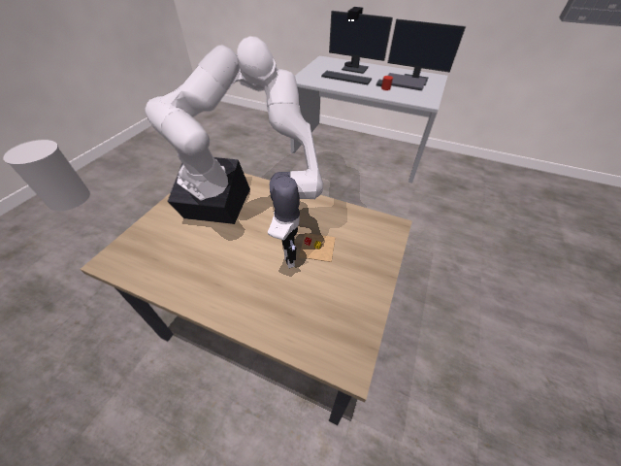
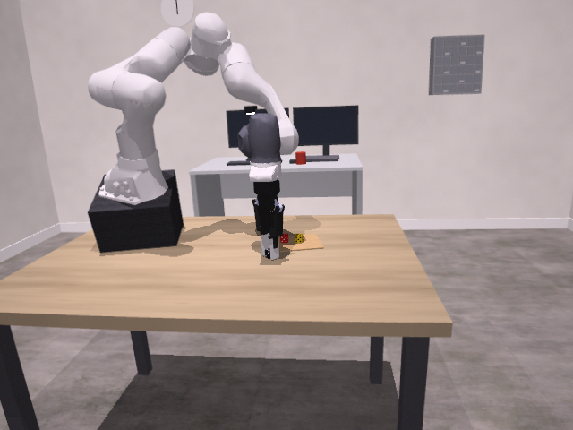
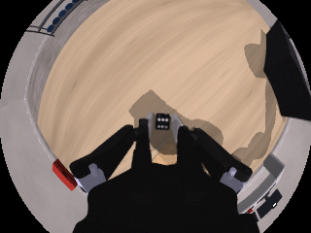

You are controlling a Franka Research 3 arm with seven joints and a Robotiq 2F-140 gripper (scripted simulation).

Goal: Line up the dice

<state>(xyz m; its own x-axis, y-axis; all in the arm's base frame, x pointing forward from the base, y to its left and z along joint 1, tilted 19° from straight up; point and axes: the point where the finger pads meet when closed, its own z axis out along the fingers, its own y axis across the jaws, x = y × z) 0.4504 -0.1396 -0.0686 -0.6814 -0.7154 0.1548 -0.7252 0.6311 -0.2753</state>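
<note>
The black die lies 2 cm below my hand. Round my hand: yellow die (7 cm ahead, 13 cm to the left, 2 cm below); red die (2 cm ahead, 13 cm to the left, 2 cm below); tan mat (7 cm ahead, 13 cm to the left, 3 cm below).
</note>
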